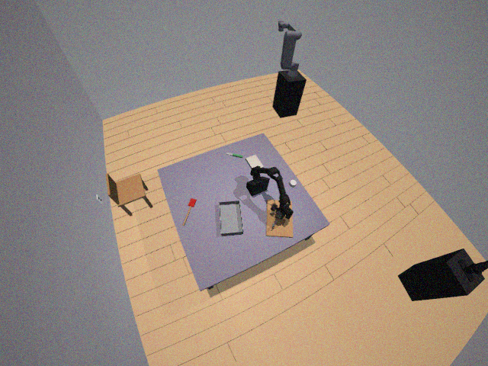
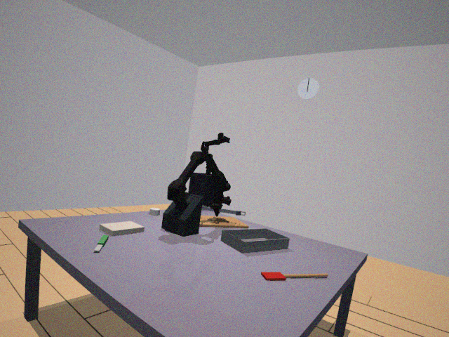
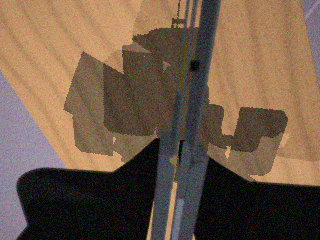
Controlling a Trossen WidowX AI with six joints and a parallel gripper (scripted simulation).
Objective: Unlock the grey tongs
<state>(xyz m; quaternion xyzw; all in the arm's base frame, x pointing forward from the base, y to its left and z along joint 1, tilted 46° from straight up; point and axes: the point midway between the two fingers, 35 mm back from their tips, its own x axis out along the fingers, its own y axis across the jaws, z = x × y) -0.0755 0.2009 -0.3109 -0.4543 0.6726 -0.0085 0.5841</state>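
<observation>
Right now the wooden board is 40 mm below my gripper tip. Round my gripper tip: red spatula (760 mm ahead, 340 mm to the right, 40 mm below); then roasting tin (420 mm ahead, 140 mm to the right, 20 mm below).
</observation>
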